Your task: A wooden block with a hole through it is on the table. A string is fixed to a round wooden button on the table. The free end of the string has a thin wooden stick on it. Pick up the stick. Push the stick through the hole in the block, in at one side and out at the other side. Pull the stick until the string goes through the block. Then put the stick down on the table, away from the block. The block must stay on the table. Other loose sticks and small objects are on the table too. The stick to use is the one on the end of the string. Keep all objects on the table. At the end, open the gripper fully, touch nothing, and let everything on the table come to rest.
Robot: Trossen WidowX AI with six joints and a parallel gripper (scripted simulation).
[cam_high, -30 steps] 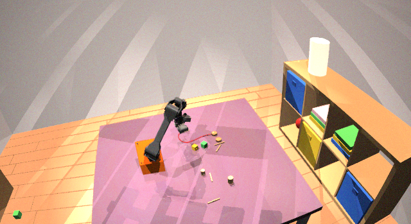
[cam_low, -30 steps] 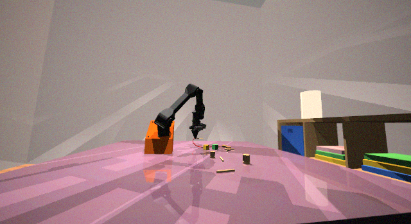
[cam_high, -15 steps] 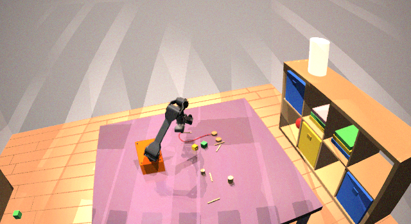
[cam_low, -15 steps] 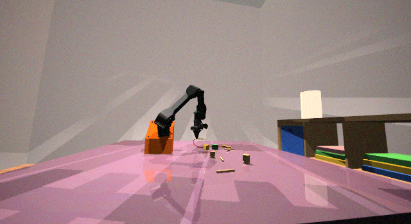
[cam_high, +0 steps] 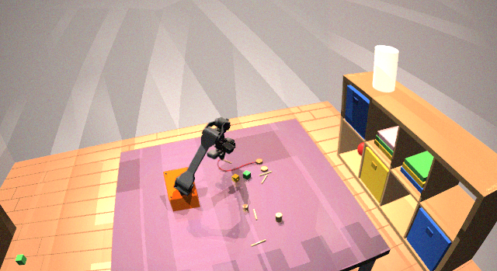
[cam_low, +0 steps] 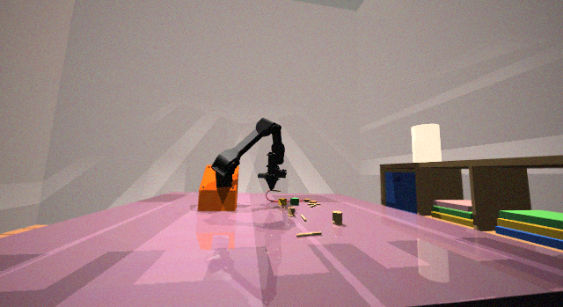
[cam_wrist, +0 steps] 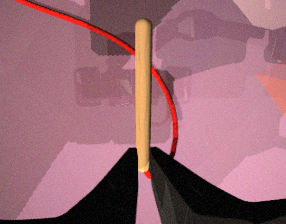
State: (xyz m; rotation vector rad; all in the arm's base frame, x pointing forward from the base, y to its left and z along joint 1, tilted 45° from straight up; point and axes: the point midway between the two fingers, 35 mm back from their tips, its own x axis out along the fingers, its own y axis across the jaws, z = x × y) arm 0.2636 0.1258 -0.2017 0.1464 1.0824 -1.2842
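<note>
The yellow wooden block is 140 mm to the right of my gripper tip, 40 mm below it and 30 mm ahead of it. From my gripper tip the other things lie so: green cube (140 mm to the right, 100 mm ahead, 40 mm below); then thin wooden stick (10 mm to the right, 10 mm ahead); then round wooden button (210 mm ahead, 50 mm below, 40 mm to the right).
</note>
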